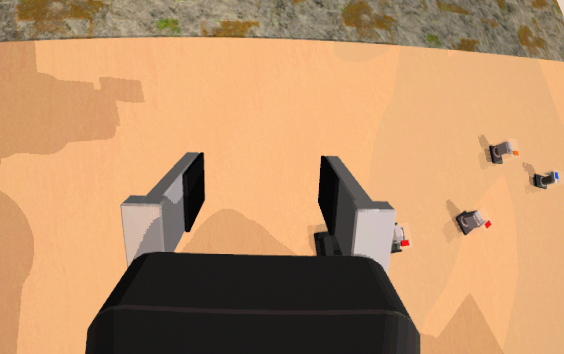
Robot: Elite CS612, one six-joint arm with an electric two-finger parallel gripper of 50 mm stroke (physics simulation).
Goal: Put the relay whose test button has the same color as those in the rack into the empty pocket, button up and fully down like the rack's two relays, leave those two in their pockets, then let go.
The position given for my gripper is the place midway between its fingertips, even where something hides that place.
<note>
In view: my gripper (262,178) and a relay (473,221).
</note>
